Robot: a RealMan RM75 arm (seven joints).
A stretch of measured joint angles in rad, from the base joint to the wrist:
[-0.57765, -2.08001, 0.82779, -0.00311, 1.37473, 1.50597, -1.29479]
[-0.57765, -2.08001, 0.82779, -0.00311, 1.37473, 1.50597, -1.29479]
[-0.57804, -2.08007, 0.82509, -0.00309, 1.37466, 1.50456, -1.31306]
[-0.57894, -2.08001, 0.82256, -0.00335, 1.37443, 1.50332, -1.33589]
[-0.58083, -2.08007, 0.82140, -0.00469, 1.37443, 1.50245, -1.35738]
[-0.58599, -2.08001, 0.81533, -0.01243, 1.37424, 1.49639, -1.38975]
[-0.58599, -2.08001, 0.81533, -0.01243, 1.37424, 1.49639, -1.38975]
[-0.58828, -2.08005, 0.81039, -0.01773, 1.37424, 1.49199, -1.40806]
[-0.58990, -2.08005, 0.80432, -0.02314, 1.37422, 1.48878, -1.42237]
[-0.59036, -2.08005, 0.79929, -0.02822, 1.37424, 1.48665, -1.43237]
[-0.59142, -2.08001, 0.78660, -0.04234, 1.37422, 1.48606, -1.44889]
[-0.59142, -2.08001, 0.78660, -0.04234, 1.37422, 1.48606, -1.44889]
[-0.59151, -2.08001, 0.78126, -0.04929, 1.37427, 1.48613, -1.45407]
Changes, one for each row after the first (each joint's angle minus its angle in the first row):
[0.00000, 0.00000, 0.00000, 0.00000, 0.00000, 0.00000, 0.00000]
[-0.00039, -0.00006, -0.00270, 0.00002, -0.00007, -0.00141, -0.01827]
[-0.00129, 0.00000, -0.00523, -0.00024, -0.00030, -0.00265, -0.04110]
[-0.00318, -0.00006, -0.00639, -0.00158, -0.00030, -0.00352, -0.06259]
[-0.00834, 0.00000, -0.01246, -0.00932, -0.00049, -0.00958, -0.09496]
[-0.00834, 0.00000, -0.01246, -0.00932, -0.00049, -0.00958, -0.09496]
[-0.01063, -0.00004, -0.01740, -0.01462, -0.00049, -0.01398, -0.11327]
[-0.01225, -0.00004, -0.02347, -0.02003, -0.00051, -0.01719, -0.12758]
[-0.01271, -0.00004, -0.02850, -0.02511, -0.00049, -0.01932, -0.13758]
[-0.01377, 0.00000, -0.04119, -0.03923, -0.00051, -0.01991, -0.15410]
[-0.01377, 0.00000, -0.04119, -0.03923, -0.00051, -0.01991, -0.15410]
[-0.01386, 0.00000, -0.04653, -0.04618, -0.00046, -0.01984, -0.15928]

